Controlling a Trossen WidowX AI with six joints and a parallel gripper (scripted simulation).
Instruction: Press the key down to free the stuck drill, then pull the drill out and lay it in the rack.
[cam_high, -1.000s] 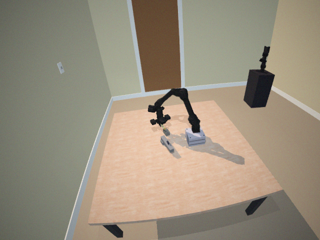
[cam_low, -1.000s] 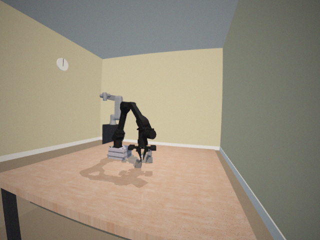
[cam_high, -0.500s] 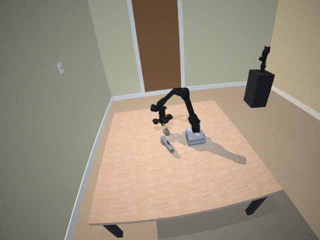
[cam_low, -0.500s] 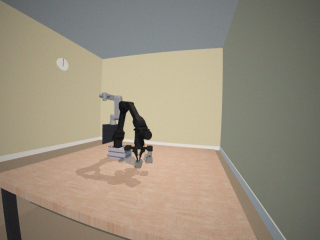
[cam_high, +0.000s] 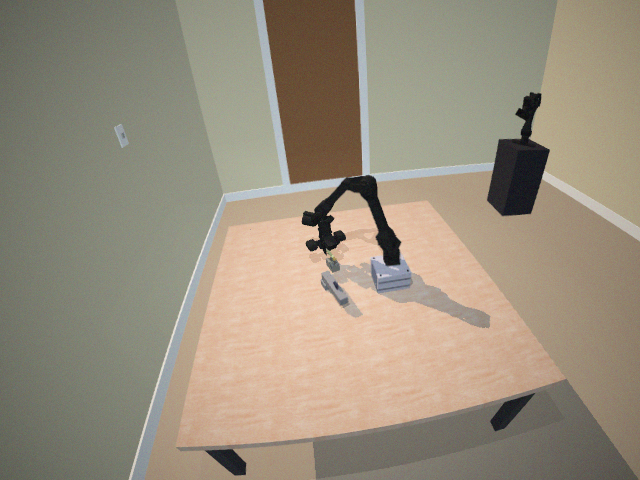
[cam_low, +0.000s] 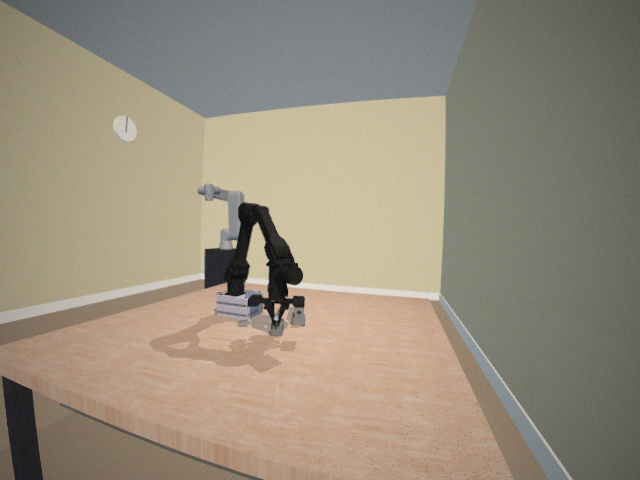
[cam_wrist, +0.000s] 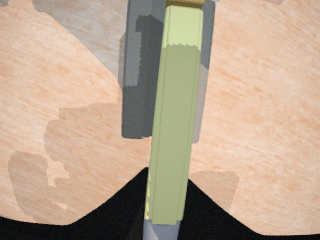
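The grey rack is 50 mm to the left of my gripper tip, 20 mm below it and 20 mm behind it. Also, from my gripper tip: drill 30 mm to the left, 30 mm above, 20 mm behind.
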